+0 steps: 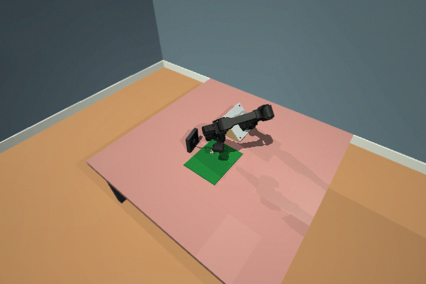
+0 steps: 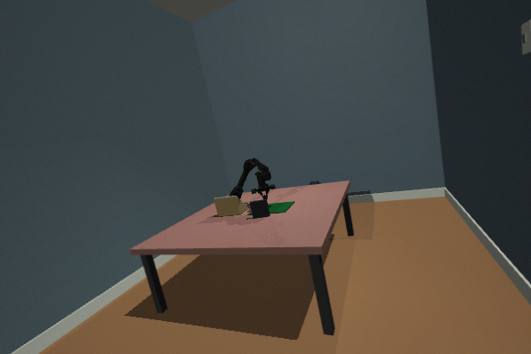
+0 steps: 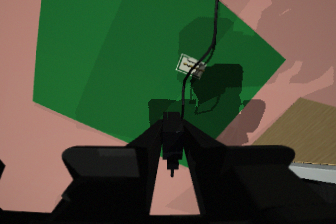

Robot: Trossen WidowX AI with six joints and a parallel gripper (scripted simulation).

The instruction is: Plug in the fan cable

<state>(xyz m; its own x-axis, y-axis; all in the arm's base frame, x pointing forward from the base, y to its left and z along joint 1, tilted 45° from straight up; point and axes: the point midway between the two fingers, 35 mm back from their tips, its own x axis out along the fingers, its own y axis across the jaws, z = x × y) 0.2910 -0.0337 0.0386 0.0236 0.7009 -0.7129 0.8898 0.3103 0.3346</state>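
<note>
Now: the pale four-pin fan header 6 cm to the right of my gripper tip and 7 cm below it. Round my gripper tip: green board 4 cm ahead, 2 cm to the right, 8 cm below; black fan 3 cm ahead, 19 cm to the right, 1 cm below; dark fan plug 1 cm to the left, 1 cm above.
</note>
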